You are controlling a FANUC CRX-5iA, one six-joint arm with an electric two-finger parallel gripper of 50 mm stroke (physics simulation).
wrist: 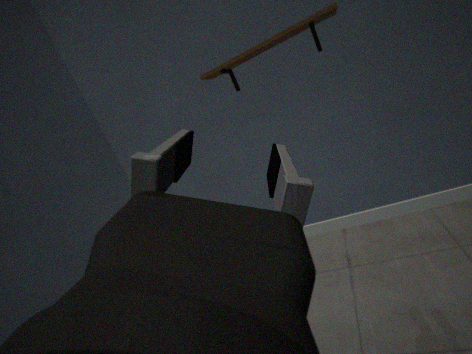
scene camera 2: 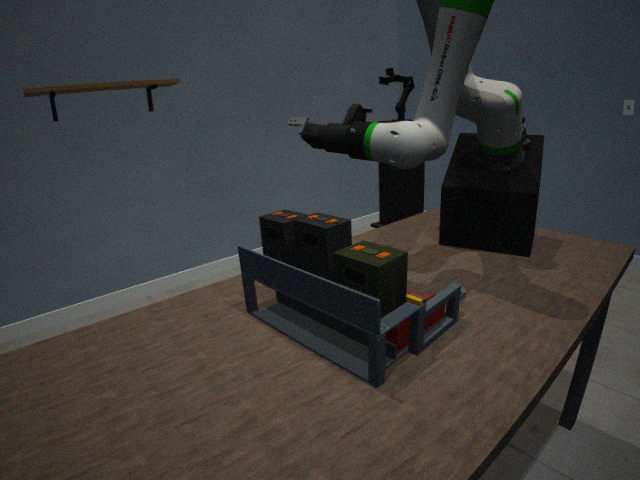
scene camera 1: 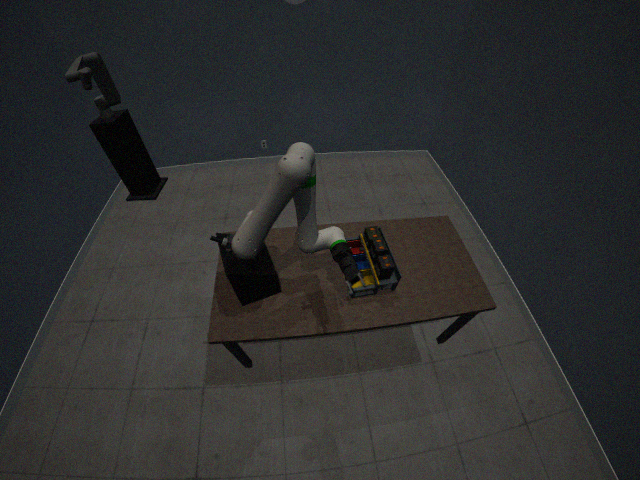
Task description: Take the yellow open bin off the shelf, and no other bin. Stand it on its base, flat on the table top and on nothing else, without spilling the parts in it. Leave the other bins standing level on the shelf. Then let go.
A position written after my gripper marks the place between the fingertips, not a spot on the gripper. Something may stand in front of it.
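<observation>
What I can see here is my gripper (scene camera 2: 295,126). You can find the gripper (wrist: 230,153) in that view too.
</observation>
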